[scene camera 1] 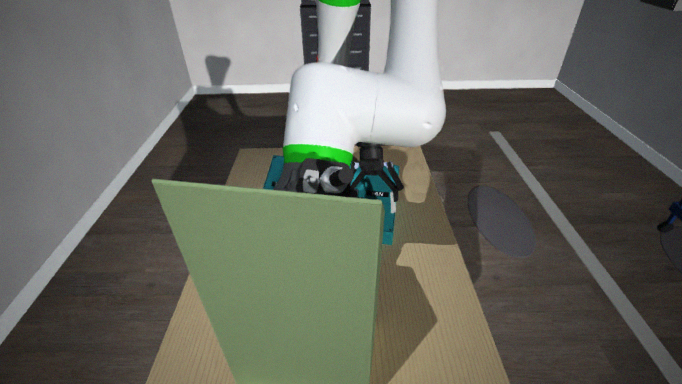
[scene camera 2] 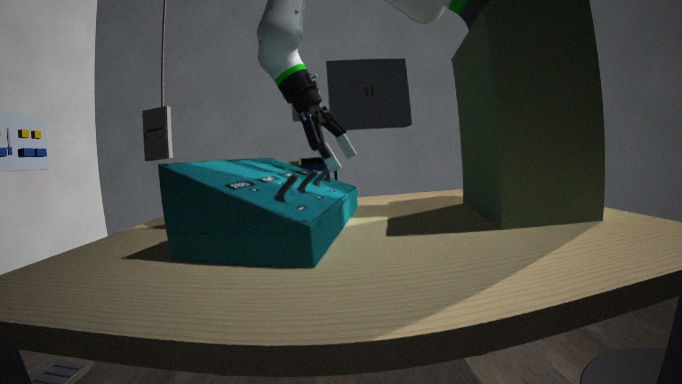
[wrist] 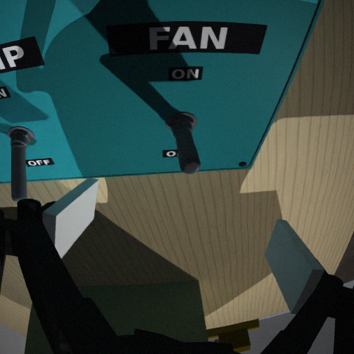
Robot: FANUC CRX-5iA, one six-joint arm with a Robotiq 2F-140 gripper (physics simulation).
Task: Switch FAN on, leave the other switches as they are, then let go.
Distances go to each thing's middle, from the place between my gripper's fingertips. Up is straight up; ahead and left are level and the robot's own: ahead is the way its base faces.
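Position of my gripper relative to the teal switch console (wrist: 96,96): 190 mm short of it, 100 mm to the right of it, 50 mm above it.
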